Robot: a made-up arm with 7 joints. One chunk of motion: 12 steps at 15 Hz.
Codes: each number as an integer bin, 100 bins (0 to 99) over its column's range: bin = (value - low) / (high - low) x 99, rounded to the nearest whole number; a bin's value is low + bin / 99 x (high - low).
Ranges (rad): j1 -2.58..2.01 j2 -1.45..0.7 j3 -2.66..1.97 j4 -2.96..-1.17 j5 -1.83..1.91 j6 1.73..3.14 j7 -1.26..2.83
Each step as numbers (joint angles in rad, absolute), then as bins.
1 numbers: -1.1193 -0.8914 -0.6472 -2.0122 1.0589 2.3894 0.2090
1 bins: 32 26 43 52 76 46 36
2 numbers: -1.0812 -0.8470 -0.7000 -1.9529 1.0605 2.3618 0.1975
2 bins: 32 28 42 56 77 44 35
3 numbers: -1.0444 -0.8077 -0.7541 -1.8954 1.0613 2.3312 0.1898
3 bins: 33 30 41 59 77 42 35
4 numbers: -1.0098 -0.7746 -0.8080 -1.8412 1.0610 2.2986 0.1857
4 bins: 34 31 40 62 77 40 35
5 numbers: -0.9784 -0.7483 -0.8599 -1.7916 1.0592 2.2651 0.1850
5 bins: 35 32 38 65 76 38 35
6 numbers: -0.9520 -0.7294 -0.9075 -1.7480 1.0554 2.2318 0.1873
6 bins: 35 33 37 67 76 35 35
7 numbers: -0.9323 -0.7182 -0.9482 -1.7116 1.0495 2.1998 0.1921
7 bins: 36 34 37 69 76 33 35
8 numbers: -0.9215 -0.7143 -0.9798 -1.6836 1.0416 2.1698 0.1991
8 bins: 36 34 36 71 76 31 35
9 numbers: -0.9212 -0.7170 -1.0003 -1.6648 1.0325 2.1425 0.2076
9 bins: 36 34 35 72 76 29 36
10 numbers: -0.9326 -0.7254 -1.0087 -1.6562 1.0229 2.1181 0.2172
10 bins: 36 33 35 72 76 27 36
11 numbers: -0.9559 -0.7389 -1.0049 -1.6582 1.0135 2.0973 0.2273
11 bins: 35 33 35 72 75 26 36
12 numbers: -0.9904 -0.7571 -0.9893 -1.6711 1.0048 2.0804 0.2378
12 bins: 34 32 36 71 75 25 36
